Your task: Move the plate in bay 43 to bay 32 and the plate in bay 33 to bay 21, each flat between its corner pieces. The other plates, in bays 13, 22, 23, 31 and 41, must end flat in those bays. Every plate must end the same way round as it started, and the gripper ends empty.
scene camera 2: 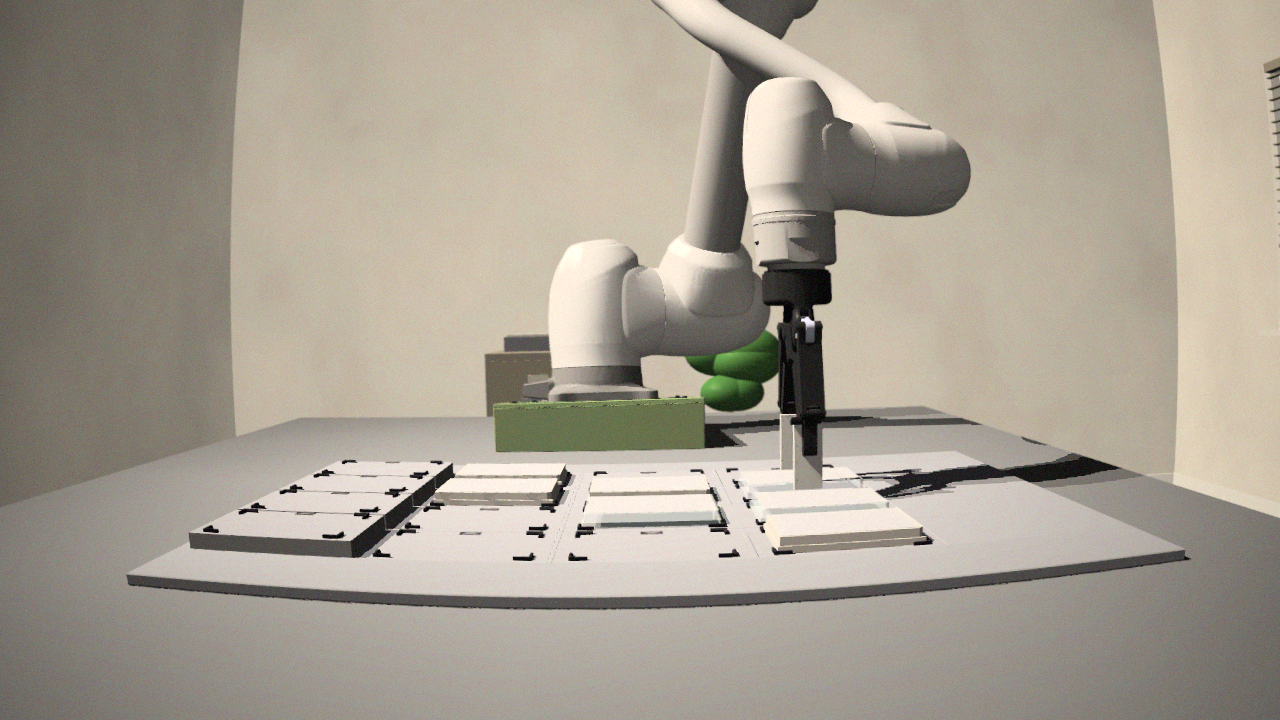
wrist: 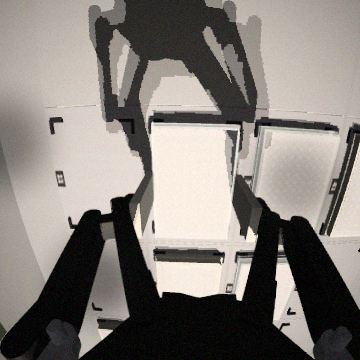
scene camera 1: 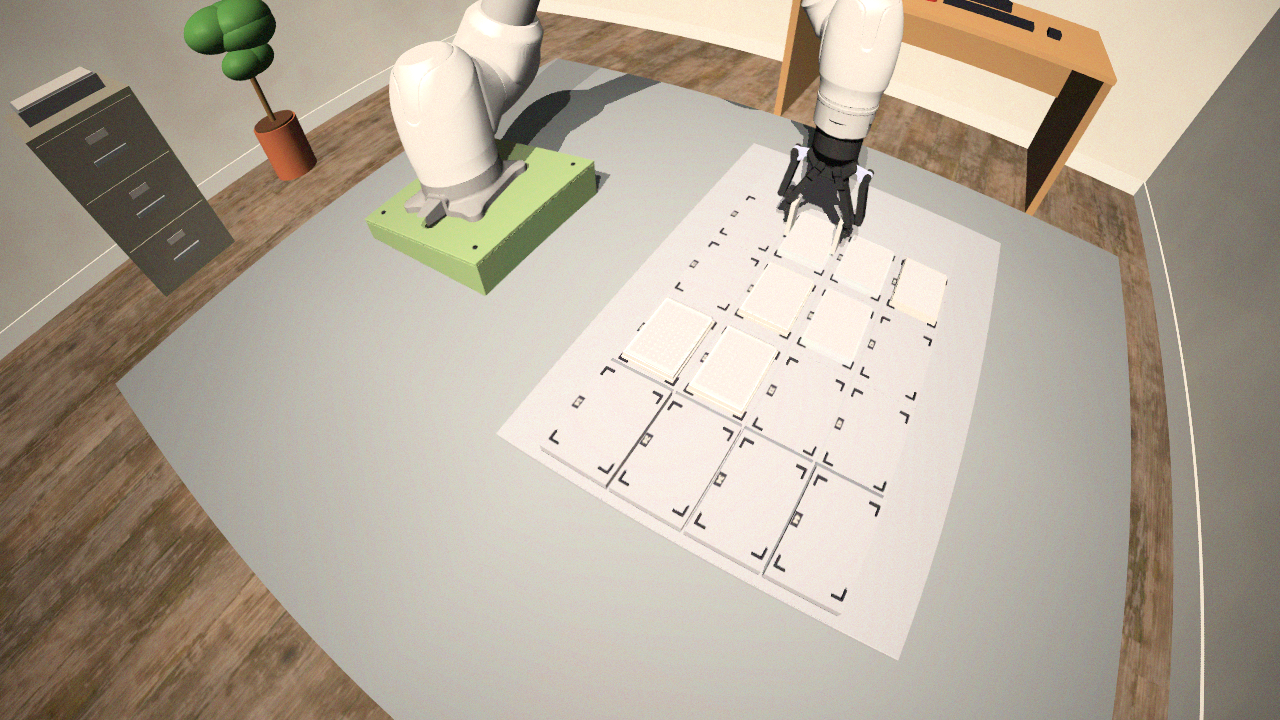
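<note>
The plate of bay 21 lies low and level in its bay at the far row, with corner pieces at its ends. My gripper is shut on this plate, a pad at each long side. Whether its underside touches the floor of the bay is hidden. Plates lie flat in bay 31, bay 41, bay 22, bay 32, bay 13 and bay 23. Bays 33 and 43 hold no plate.
A raised row of bays stands at the near end of the board in scene camera 1. The green robot base is beside the board. A desk, a cabinet and a plant stand around.
</note>
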